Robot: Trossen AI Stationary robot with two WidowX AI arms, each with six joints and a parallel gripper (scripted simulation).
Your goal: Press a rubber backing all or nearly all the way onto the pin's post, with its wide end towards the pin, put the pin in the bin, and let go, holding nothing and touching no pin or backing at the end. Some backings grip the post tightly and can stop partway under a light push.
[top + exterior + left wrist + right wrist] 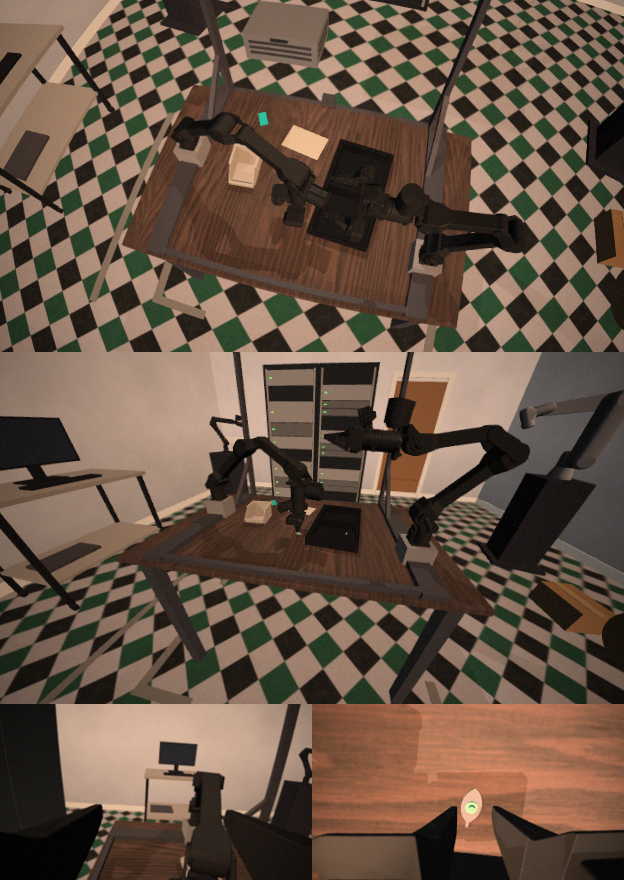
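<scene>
The cream bin lies 24 cm to the right of my right hand, 5 cm behind it and 1 cm below it. The rest, counted from my right hand: rubber backing 20 cm to the left, 8 cm behind, 4 cm below; cream card 25 cm behind, 11 cm to the right, 5 cm below; black tray 14 cm to the left, 13 cm behind, 3 cm below.
</scene>
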